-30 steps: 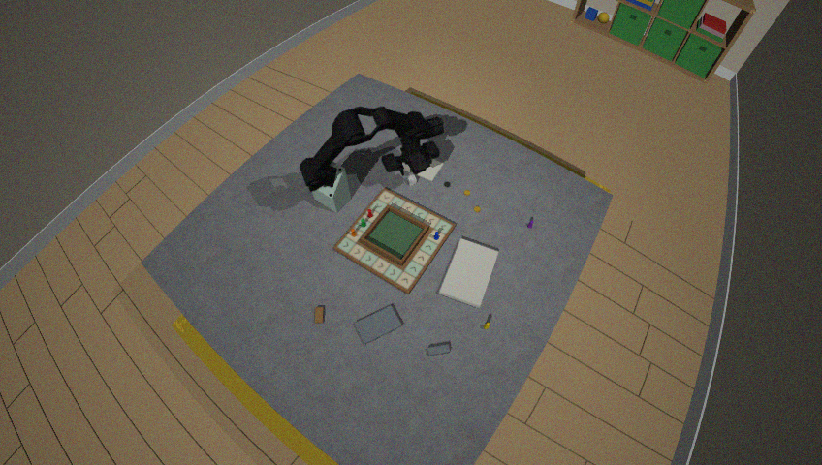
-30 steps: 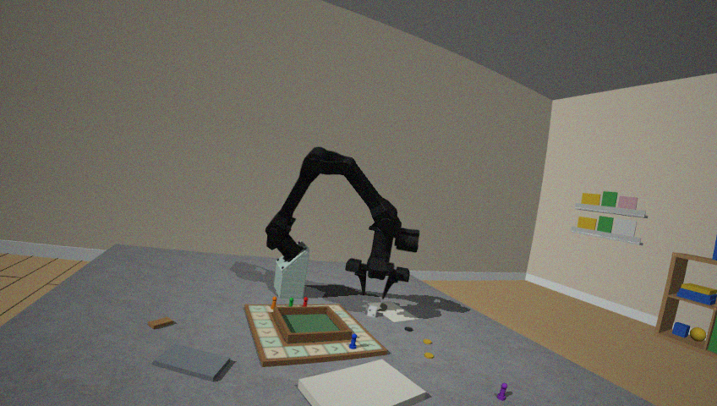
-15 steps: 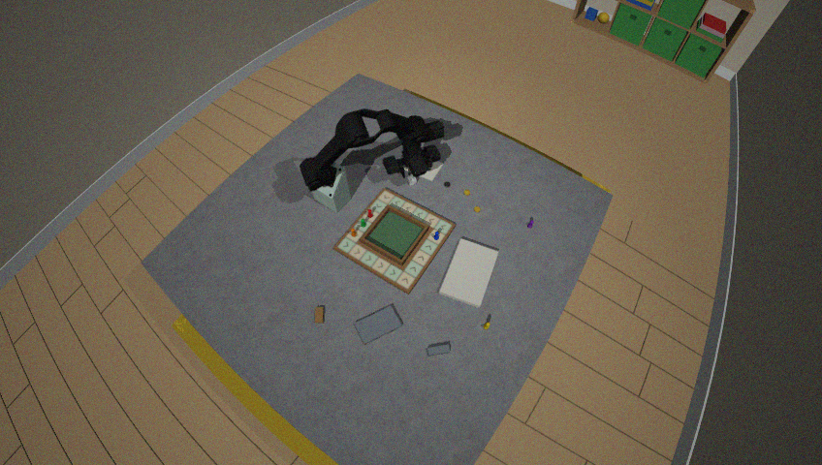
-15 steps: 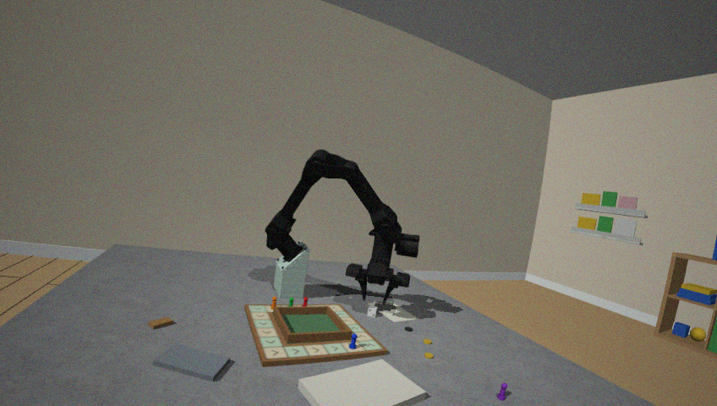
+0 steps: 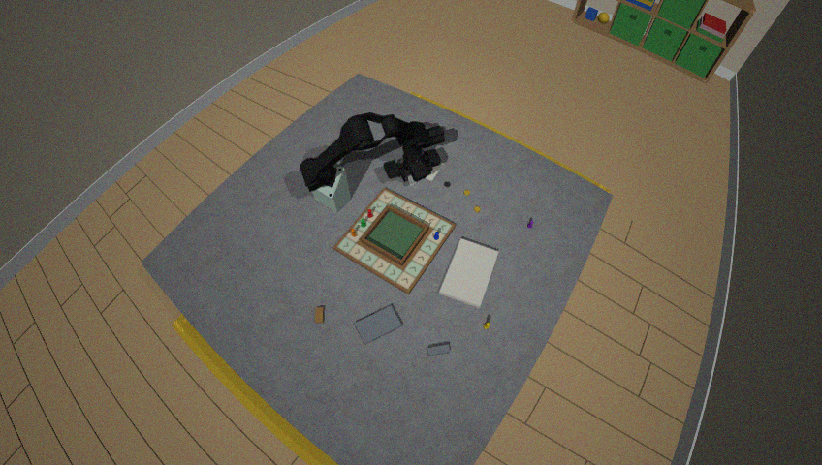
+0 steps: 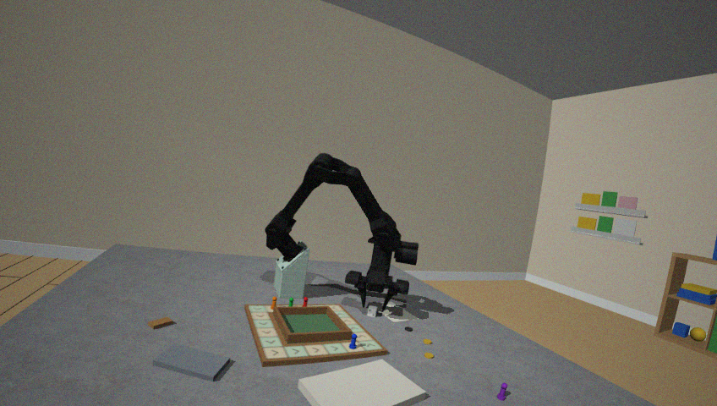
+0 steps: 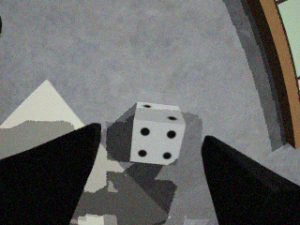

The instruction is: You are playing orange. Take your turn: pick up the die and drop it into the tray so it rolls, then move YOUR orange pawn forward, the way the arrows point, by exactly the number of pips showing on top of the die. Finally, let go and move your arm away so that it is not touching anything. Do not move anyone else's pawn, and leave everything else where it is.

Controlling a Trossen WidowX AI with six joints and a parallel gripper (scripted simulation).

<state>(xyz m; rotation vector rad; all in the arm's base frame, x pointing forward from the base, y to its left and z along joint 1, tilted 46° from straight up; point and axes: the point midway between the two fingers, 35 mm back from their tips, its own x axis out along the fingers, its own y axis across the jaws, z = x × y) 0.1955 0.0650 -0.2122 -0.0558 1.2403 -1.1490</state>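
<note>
Now: the white die 1 cm below my gripper tip. Also, from my gripper tip: black disc (11 cm ahead, 5 cm to the left, 2 cm below); then white card (2 cm behind, 9 cm to the left, 2 cm below); then red pawn (5 cm behind, 20 cm to the right, 1 cm above).
</note>
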